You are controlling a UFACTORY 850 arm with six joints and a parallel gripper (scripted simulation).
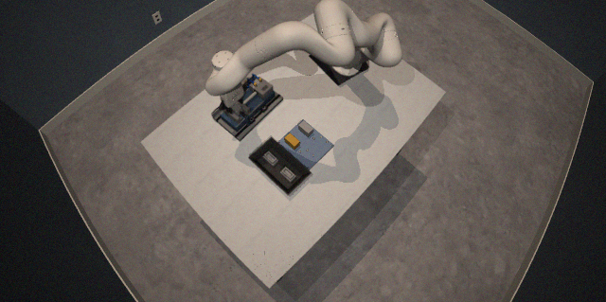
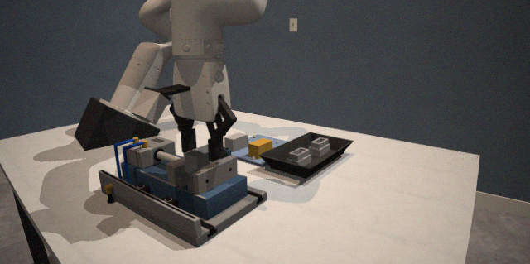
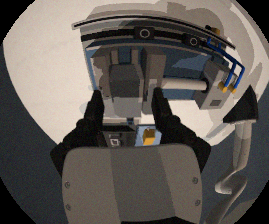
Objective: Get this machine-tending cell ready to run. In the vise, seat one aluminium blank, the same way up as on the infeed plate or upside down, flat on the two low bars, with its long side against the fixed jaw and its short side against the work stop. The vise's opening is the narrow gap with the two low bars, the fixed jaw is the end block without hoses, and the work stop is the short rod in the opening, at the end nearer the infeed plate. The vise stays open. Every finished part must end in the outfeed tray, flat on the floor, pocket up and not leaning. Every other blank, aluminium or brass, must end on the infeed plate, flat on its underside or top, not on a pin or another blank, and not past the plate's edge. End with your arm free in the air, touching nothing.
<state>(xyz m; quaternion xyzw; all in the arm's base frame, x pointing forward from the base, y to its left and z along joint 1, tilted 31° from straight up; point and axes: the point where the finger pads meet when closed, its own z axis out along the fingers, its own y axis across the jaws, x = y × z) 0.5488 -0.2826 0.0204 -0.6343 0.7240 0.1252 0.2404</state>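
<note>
Right now the vise is 80 mm below my hand, 70 mm behind it and 10 mm to the left of it. Round my hand: grey rail (90 mm to the right, 90 mm below, 80 mm behind); brass blank (280 mm to the left, 100 mm below, 40 mm behind).
</note>
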